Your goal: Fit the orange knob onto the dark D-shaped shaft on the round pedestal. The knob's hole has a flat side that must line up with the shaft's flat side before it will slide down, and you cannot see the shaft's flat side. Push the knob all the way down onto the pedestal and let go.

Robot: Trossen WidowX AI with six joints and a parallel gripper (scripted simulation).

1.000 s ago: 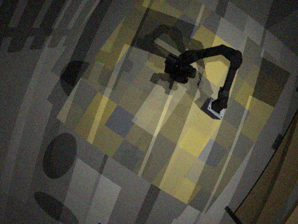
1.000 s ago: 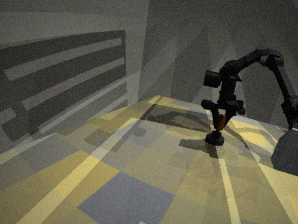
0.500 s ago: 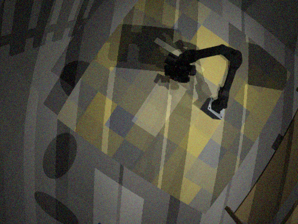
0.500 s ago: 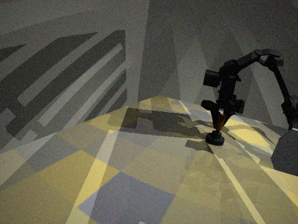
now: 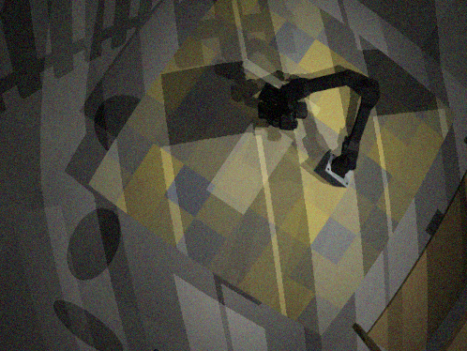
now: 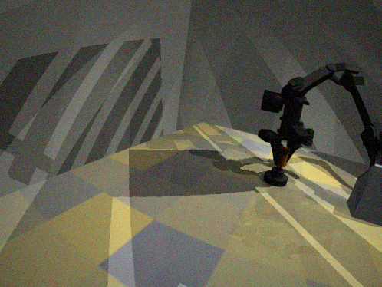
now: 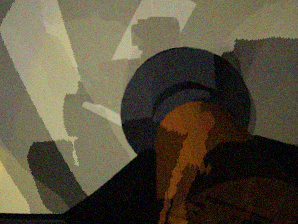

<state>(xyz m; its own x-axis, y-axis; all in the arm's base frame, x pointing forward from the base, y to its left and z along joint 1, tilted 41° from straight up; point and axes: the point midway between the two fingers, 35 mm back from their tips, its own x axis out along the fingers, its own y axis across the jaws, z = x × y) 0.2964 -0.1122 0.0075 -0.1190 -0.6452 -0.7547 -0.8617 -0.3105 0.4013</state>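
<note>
Now: the orange knob 2 cm above my gripper tip. Also, from my gripper tip: round dark pedestal: 4 cm below.
</note>
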